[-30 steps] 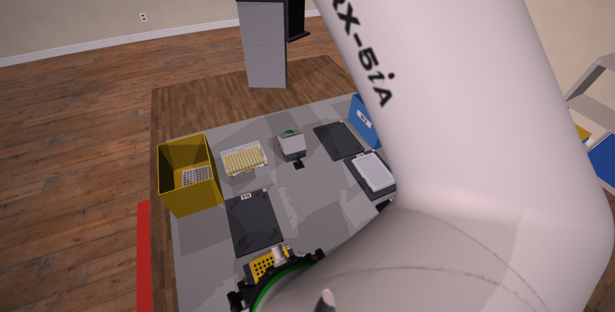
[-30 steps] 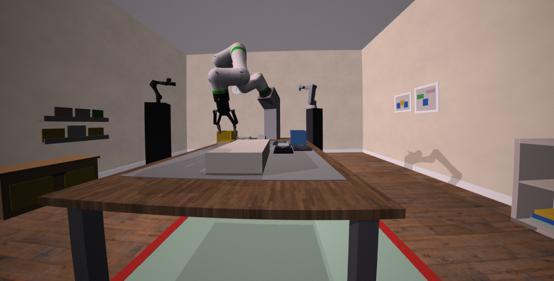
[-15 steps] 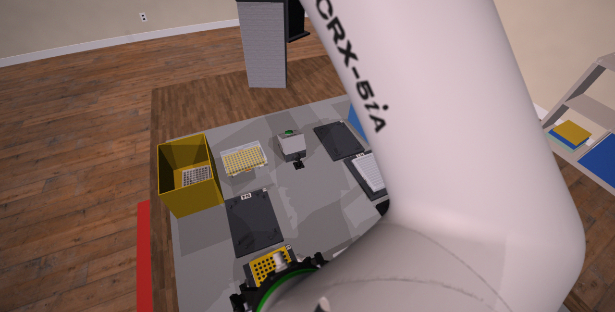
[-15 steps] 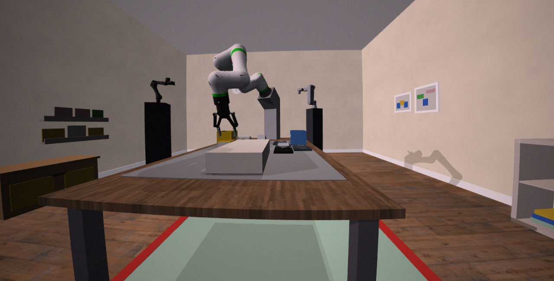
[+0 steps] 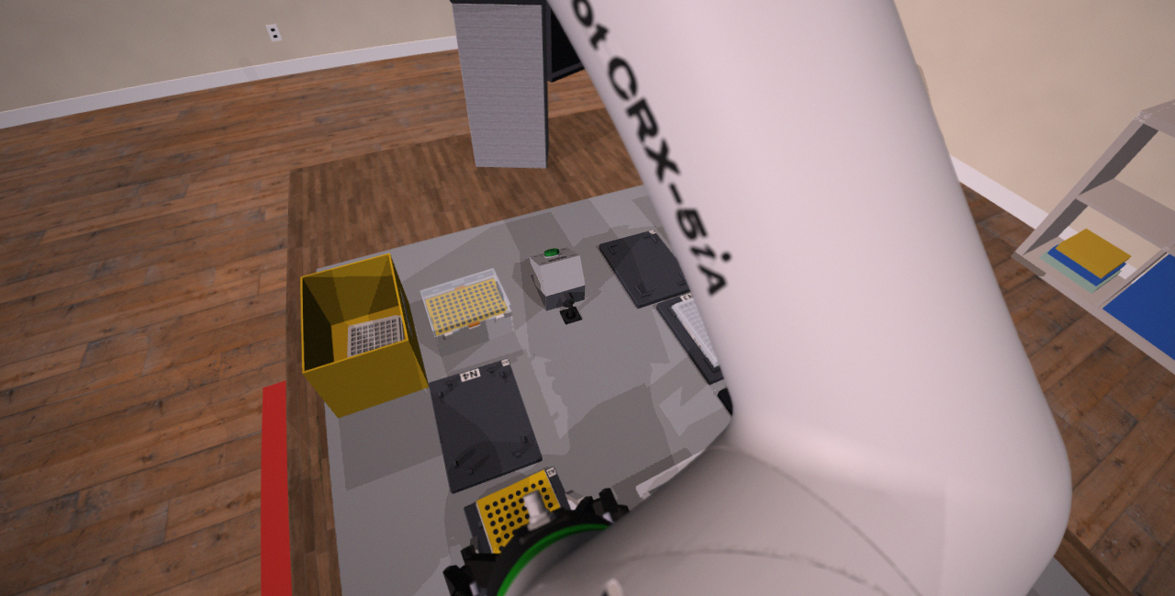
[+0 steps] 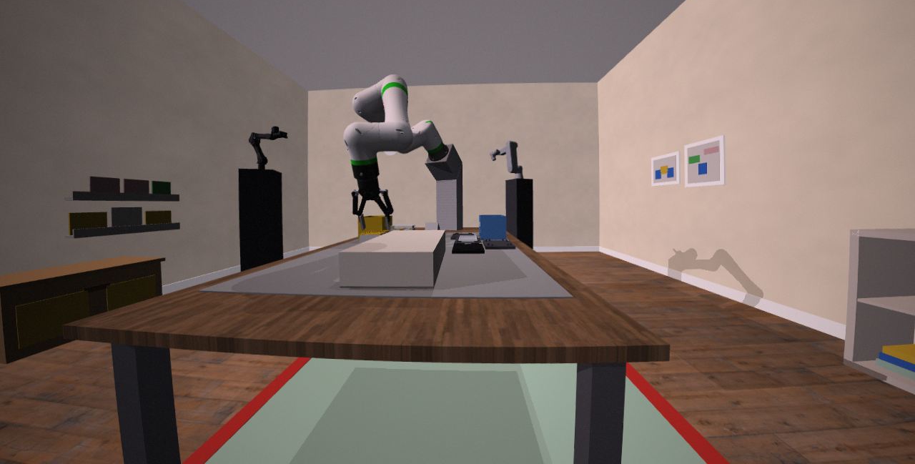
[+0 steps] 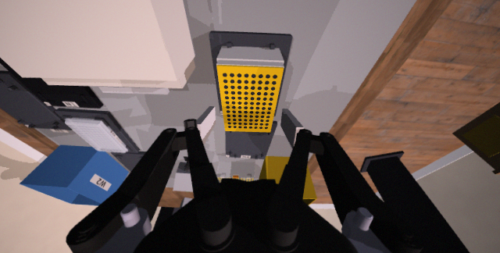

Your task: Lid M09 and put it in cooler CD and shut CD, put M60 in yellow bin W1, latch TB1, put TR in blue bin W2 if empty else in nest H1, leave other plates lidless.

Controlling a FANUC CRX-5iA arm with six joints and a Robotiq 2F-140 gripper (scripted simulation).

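Right now the yellow tip rack TR is 5 cm below my hand and 1 cm behind it. Round my hand: nest N4 (17 cm behind, 10 cm below, 7 cm to the left); lid (19 cm ahead, 13 cm to the left, 8 cm below); nest N2 (10 cm below).
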